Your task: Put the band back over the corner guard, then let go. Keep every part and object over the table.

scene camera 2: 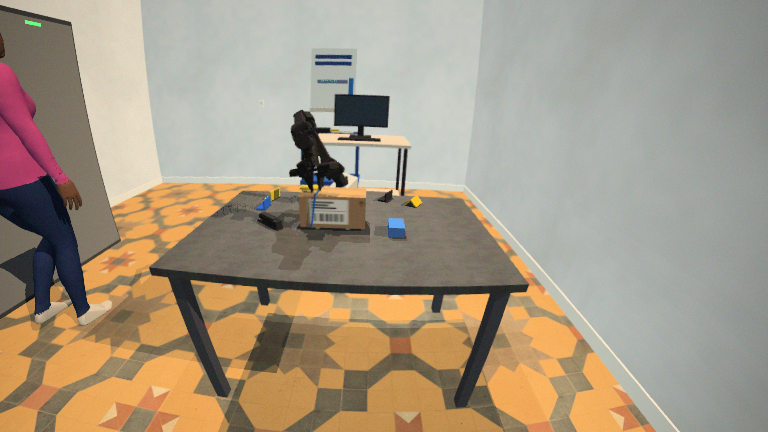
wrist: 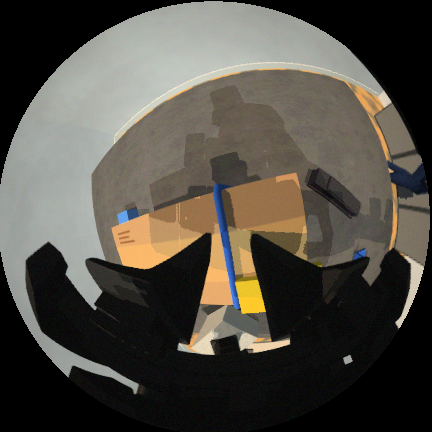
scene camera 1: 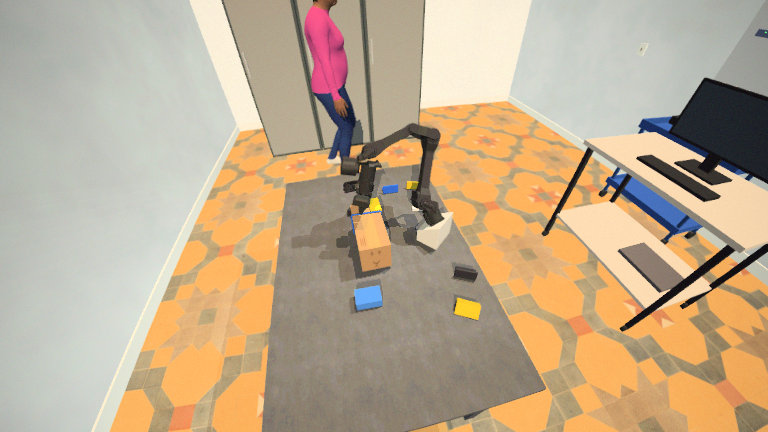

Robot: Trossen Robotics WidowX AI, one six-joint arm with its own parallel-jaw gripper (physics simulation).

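Frame: origin at the arm's base, x ahead, y left, z up, level; millimetres.
Where they show: gripper, fingertip midpoint: (scene camera 2: 316,191) (wrist: 231,238) (scene camera 1: 361,212); arm's base at its link origin: (scene camera 2: 342,182) (wrist: 225,346) (scene camera 1: 435,220).
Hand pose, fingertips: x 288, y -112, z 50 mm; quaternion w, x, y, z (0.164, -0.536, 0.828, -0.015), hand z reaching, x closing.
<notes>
Things, the pixels of their top centre, and the offset from my fingertips. "spot": a spot on its surface instead. Level surfaces: height alone.
- blue band at a spot on its surface: (wrist: 225,235) spot: dy +4, dx +3, dz -1 mm
- cardboard box at its top centre: (wrist: 175,262) (scene camera 2: 333,191) (scene camera 1: 368,223) dy +67, dx -12, dz -7 mm
- yellow corner guard at its top centre: (wrist: 280,294) (scene camera 2: 310,186) (scene camera 1: 374,204) dy -28, dx -66, dz +0 mm
- black object at its top centre: (wrist: 344,194) (scene camera 2: 269,215) dy -200, dx -25, dz -106 mm
- light blue block at its top centre: (wrist: 124,227) (scene camera 1: 368,295) (scene camera 2: 396,223) dy +307, dx +74, dz -106 mm
- dark block at its top centre: (scene camera 1: 467,266) (scene camera 2: 385,191) dy +333, dx -311, dz -101 mm
- yellow block at its top centre: (scene camera 1: 469,304) (scene camera 2: 413,197) dy +464, dx -237, dz -110 mm
- table at its surface level: dz -146 mm
The blue band (scene camera 1: 370,212) (scene camera 2: 313,212) (wrist: 225,235) runs across the top of the cardboard box (scene camera 1: 375,239) (scene camera 2: 358,206) (wrist: 170,225) and down its label side. The yellow corner guard (scene camera 1: 375,204) (scene camera 2: 307,188) (wrist: 250,296) is at the box's far top edge as seen in scene camera 2. In the wrist view the band passes along the guard's left edge; whether it lies over the guard I cannot tell. My gripper (scene camera 1: 359,209) (scene camera 2: 312,188) (wrist: 231,238) is partly open above the box, one finger on each side of the band, holding nothing. The right finger hides part of the guard.
A black object (scene camera 2: 270,220) (wrist: 332,192) lies beside the box. A light blue block (scene camera 1: 368,297) (scene camera 2: 396,227), a dark block (scene camera 1: 465,273) and a yellow block (scene camera 1: 467,308) lie on the table (scene camera 1: 322,365). Blue (scene camera 1: 390,189) and yellow (scene camera 1: 411,185) pieces lie near the arm. A person stands nearby.
</notes>
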